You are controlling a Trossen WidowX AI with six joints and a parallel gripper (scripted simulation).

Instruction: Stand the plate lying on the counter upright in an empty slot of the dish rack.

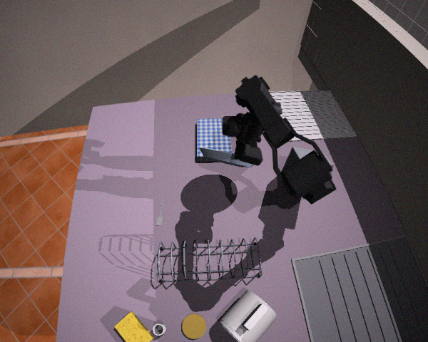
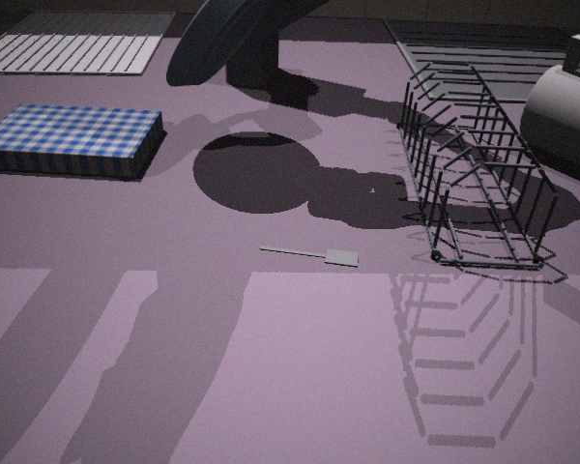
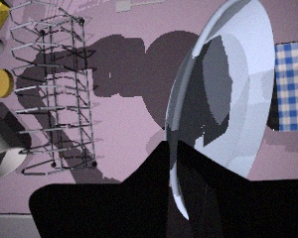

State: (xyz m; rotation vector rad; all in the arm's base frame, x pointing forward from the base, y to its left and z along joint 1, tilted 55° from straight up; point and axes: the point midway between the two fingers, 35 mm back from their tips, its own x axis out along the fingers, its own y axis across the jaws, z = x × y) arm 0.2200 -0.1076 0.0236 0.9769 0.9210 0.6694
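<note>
Now: hand 11 cm above the pale blue plate, 4 cm to the left of it and 3 cm short of it. Round my hand: yellow disc (47 cm to the left, 26 cm below, 10 cm ahead); small spatula (26 cm below, 26 cm ahead, 11 cm to the left); white toaster (45 cm to the left, 20 cm below, 4 cm behind).
</note>
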